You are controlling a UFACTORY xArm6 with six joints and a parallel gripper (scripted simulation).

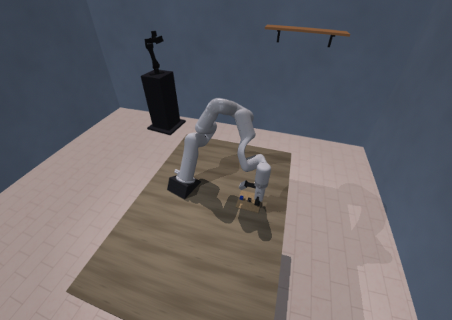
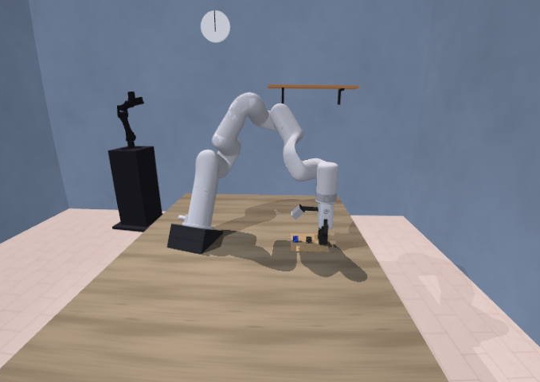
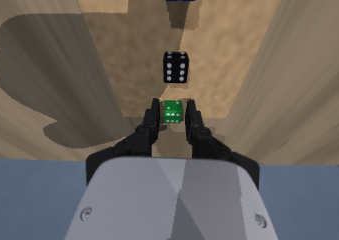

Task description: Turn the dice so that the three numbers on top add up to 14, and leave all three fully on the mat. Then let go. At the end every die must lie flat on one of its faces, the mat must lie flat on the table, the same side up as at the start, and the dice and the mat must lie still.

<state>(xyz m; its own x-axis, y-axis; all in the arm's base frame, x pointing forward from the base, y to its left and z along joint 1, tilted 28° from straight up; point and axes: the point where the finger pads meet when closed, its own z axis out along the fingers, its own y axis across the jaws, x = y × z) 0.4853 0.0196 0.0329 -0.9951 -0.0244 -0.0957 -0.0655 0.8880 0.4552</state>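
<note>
The green die lies 10 mm below my hand. Also, from my hand: black die 50 mm behind, 10 mm below; then tan mat 50 mm behind, 30 mm below; then blue die 100 mm behind, 10 mm to the right, 10 mm below.
</note>
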